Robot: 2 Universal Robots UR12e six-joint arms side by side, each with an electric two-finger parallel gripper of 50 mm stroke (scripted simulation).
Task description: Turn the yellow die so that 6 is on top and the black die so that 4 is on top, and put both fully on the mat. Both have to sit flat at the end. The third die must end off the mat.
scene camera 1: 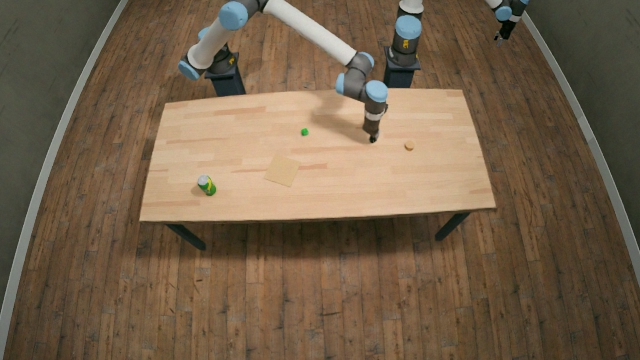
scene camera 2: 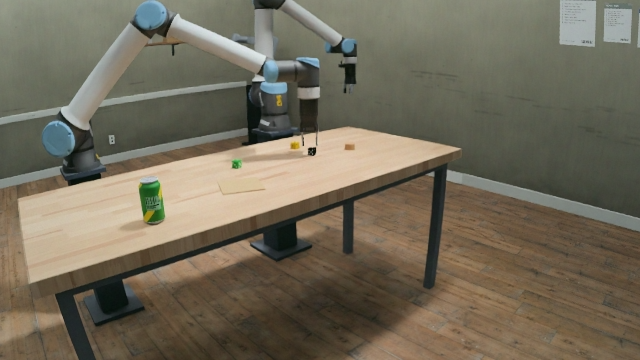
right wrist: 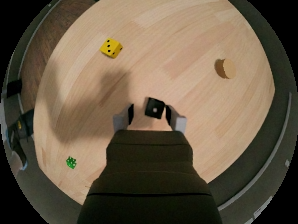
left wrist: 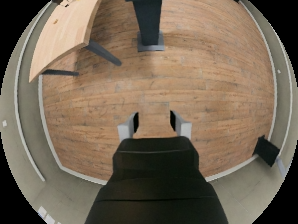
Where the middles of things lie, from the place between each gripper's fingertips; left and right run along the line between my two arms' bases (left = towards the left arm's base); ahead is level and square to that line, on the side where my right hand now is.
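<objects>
Position of my right gripper relative to the tan mat (scene camera 1: 282,170): 16 cm short of it, 44 cm to the left of it, 6 cm above it.
</objects>
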